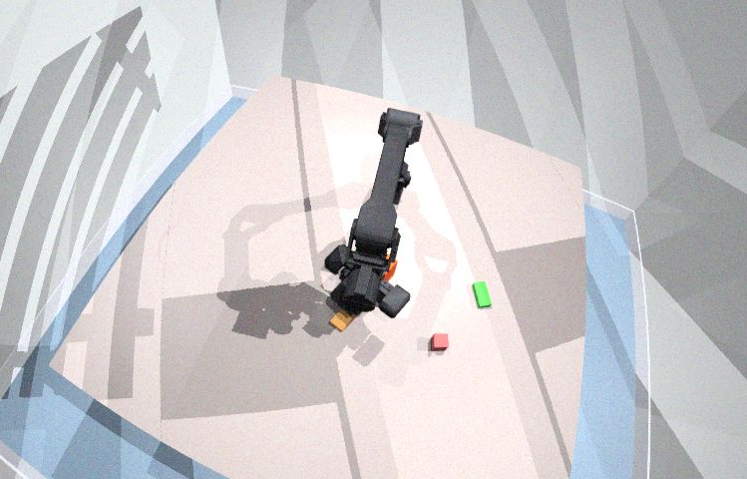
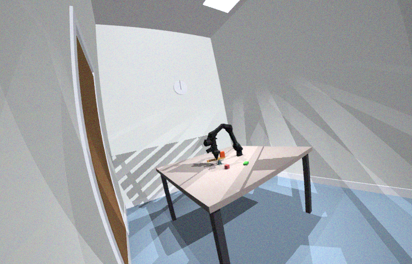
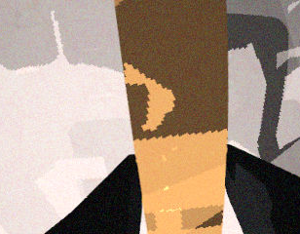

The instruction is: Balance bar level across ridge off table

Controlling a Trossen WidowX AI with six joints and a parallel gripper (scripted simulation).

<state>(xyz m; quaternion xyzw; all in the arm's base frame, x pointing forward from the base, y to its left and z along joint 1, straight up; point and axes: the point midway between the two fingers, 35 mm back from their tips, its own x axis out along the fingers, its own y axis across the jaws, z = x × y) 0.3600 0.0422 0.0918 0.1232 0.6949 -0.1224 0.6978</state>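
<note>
The teal ridge lies 30 mm below my gripper tip, 30 mm behind it and 10 mm to the left of it. Round my gripper tip: red cube 200 mm to the left, 40 mm below, 30 mm ahead; green block 280 mm to the left, 130 mm behind, 50 mm below.
</note>
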